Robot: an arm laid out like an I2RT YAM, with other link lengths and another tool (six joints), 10 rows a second.
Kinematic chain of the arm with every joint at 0, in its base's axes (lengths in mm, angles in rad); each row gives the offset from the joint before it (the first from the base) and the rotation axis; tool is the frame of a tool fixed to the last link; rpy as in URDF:
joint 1: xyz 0 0 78.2 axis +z
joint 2: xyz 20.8 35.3 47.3 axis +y
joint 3: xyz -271.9 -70.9 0 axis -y
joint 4: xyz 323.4 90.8 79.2 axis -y
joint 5: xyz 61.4 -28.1 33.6 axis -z
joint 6: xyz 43.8 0 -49.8 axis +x
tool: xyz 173 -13 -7 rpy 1.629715 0.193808 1.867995
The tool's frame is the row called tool.
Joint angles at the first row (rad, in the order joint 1, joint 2, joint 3, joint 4, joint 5, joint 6):
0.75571 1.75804 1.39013 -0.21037 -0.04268 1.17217
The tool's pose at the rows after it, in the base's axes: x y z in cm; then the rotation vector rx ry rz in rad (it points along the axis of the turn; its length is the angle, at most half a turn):
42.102 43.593 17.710 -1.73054 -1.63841 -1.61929
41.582 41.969 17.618 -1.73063 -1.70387 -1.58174
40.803 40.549 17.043 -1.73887 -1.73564 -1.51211
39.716 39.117 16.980 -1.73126 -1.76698 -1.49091
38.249 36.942 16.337 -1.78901 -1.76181 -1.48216
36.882 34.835 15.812 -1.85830 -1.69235 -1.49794
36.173 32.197 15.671 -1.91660 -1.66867 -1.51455
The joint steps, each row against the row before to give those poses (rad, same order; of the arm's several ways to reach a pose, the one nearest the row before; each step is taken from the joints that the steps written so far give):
-0.02113 -0.03609 -0.01322 -0.04448 -0.01998 -0.05246
-0.01699 -0.03353 -0.01722 -0.05277 -0.01025 -0.05170
-0.02156 -0.02197 -0.01139 -0.06204 -0.03338 -0.02840
-0.01063 -0.05327 -0.04833 -0.02268 -0.01072 -0.02921
0.00005 -0.07937 -0.08665 -0.01172 0.03626 0.01661
-0.00559 -0.09102 -0.10165 0.01353 0.02623 0.05730
-0.02183 -0.08430 -0.07481 -0.01228 0.02620 0.01170

